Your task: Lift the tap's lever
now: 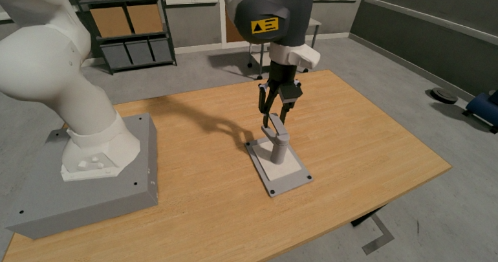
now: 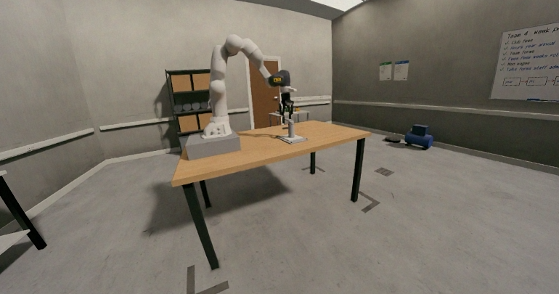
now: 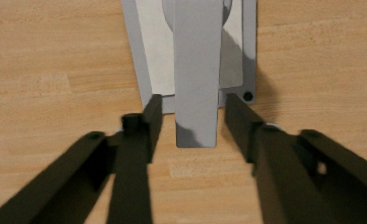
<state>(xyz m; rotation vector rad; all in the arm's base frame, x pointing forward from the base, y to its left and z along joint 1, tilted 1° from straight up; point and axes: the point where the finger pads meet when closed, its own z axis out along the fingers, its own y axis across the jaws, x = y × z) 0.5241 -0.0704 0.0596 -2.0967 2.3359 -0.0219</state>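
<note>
The lever is 3 cm to the right of my hand. The rest, counted from my hand: tap (1 cm behind, 5 cm to the right, 4 cm below).
</note>
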